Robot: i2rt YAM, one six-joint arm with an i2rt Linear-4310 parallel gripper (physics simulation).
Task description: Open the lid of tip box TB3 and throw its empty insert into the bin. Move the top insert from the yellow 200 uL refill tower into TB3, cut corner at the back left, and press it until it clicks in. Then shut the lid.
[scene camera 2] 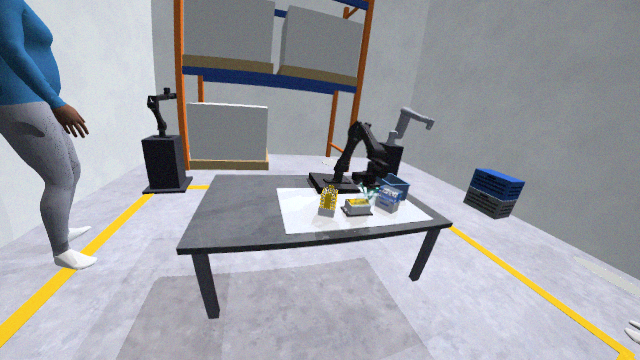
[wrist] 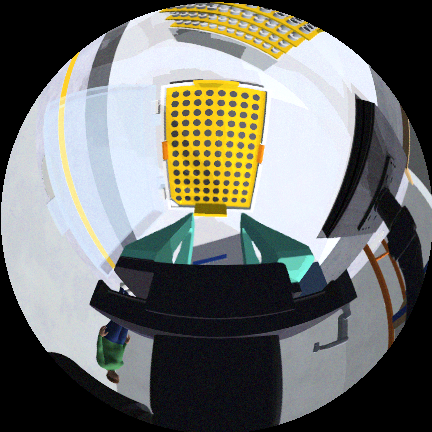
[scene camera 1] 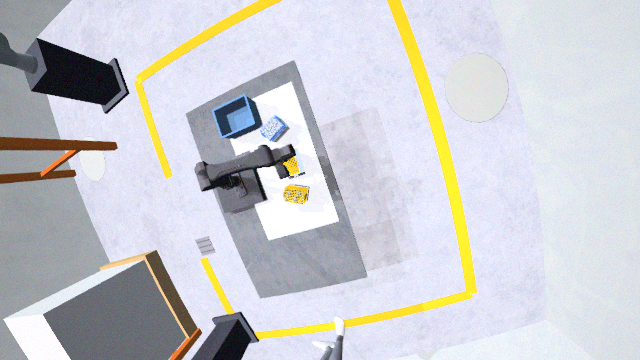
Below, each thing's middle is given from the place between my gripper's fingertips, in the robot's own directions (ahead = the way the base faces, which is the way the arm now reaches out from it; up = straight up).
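Labels:
I find my gripper 10 mm above the yellow insert [wrist: 213, 128] and 60 mm to the left of it. The clear lid [wrist: 99, 143] is 30 mm above my gripper, 60 mm to the right of it and 70 mm ahead of it. Then there is the blue bin [scene camera 1: 240, 116], which I see 20 mm below my gripper, 310 mm to the left of it and 160 mm behind it.

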